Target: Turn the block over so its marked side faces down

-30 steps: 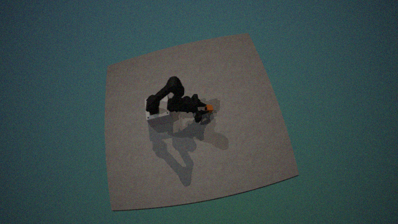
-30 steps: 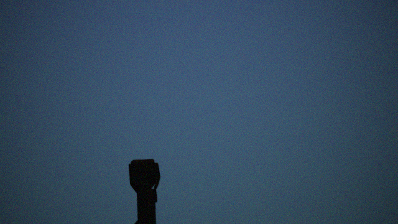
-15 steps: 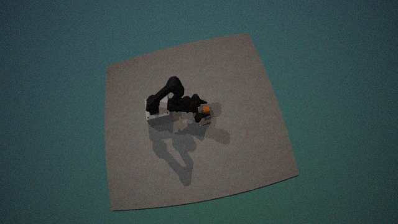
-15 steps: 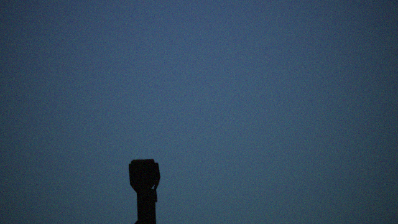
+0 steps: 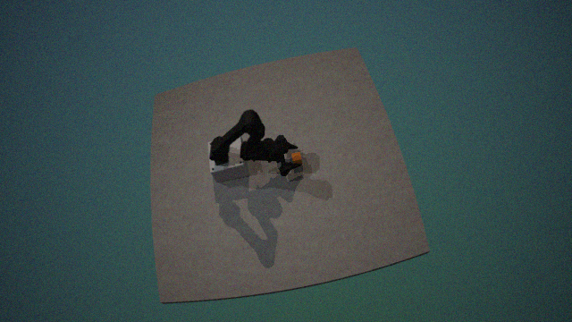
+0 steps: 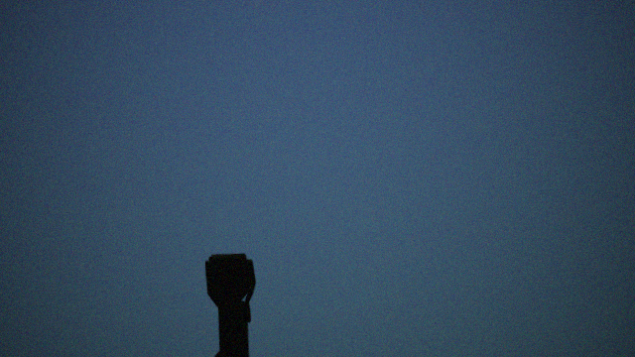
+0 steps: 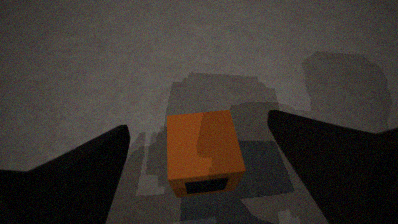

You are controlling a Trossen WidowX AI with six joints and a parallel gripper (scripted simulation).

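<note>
My gripper tip is 2 cm past the block and 2 cm above it.
</note>
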